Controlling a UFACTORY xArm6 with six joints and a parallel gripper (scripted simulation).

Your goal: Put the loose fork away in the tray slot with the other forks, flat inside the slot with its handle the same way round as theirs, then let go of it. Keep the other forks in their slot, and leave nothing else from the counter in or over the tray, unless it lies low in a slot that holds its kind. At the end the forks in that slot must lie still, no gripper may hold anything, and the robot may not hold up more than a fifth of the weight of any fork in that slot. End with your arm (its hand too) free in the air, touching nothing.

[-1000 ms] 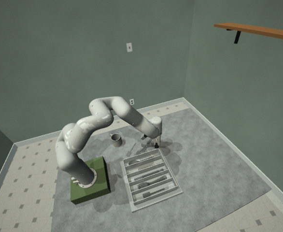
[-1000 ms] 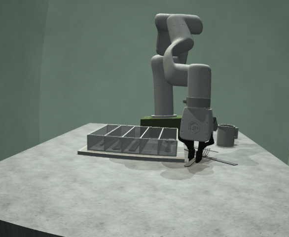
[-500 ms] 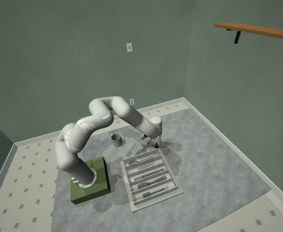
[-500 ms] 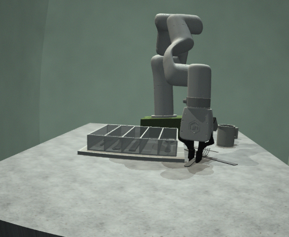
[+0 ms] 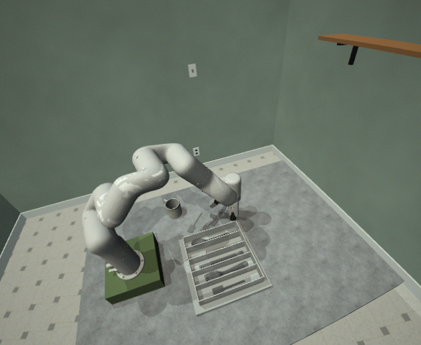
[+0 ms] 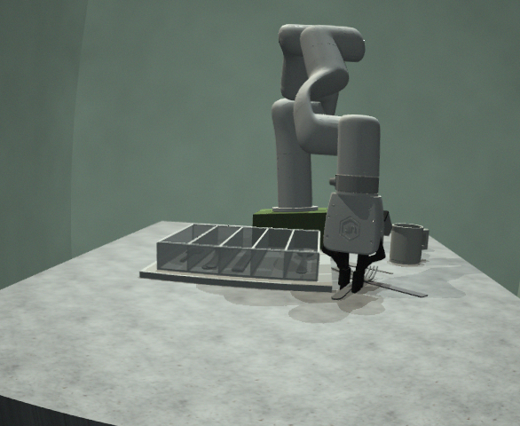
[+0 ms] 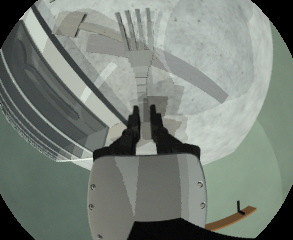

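My gripper is now 21 cm to the left of the cutlery tray, 14 cm past it and 3 cm below it.
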